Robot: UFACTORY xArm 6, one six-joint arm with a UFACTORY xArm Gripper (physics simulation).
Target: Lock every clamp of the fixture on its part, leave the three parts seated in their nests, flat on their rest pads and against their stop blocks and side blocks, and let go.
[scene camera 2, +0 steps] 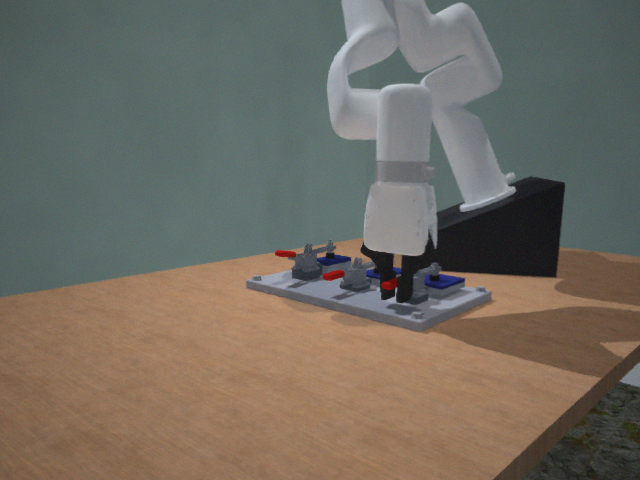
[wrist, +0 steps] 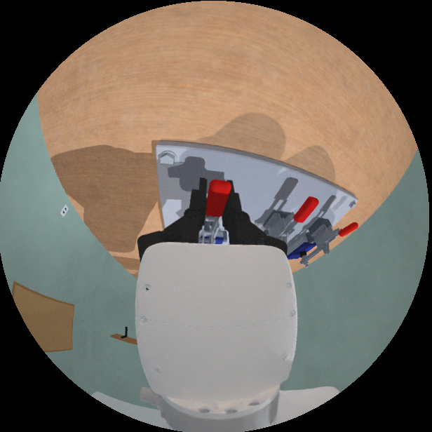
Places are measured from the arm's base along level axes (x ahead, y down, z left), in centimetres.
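Pixels of known places: gripper, between the fingertips: (scene camera 2: pixel 395 300); arm's base, origin of its link: (scene camera 2: pixel 488 201).
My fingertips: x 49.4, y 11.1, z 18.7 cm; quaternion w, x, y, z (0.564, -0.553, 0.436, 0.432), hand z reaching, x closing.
Note:
For each thing: its middle in the pictures, then the offset to it from my fingertips. "spot": a spot on its surface instead. Level surfaces: height alone.
- red handle, a spot on its surface: (scene camera 2: pixel 389 284) spot: dy -2.9, dx +2.6, dz +1.1 cm
- middle clamp's handle, a spot on its surface: (scene camera 2: pixel 333 275) spot: dy -2.4, dx +4.0, dz -9.7 cm
- left clamp's handle, a spot on its surface: (scene camera 2: pixel 285 253) spot: dy -4.4, dx +5.5, dz -20.5 cm
- grey fixture plate, middle of its body: (scene camera 2: pixel 365 289) dy +1.8, dx -5.6, dz -12.3 cm
- wooden table, height of its surface: dy +2.5 cm
My gripper (scene camera 2: pixel 393 295) (wrist: pixel 214 188) is shut on the red handle (scene camera 2: pixel 389 284) (wrist: pixel 218 198) of the right-hand clamp in the scene view. That handle lies low, pointing outward, and the clamp's black tip rests on a blue-topped part (scene camera 2: pixel 447 280). The middle clamp's handle (scene camera 2: pixel 333 275) (wrist: pixel 306 209) is low too; its blue-topped part (scene camera 2: pixel 395 270) is partly hidden behind the fingers. The left clamp's handle (scene camera 2: pixel 285 253) (wrist: pixel 348 229) is also low, with its tip on its blue-topped part (scene camera 2: pixel 336 259) (wrist: pixel 300 251). Contact with pads and blocks cannot be made out.
The grey fixture plate (scene camera 2: pixel 361 302) (wrist: pixel 250 167) lies on the wooden table (scene camera 2: pixel 206 372) (wrist: pixel 215 75), with bolts at its corners. The black wedge-shaped base (scene camera 2: pixel 506 242) of the arm stands behind it. The other two clamps stand beside the gripper.

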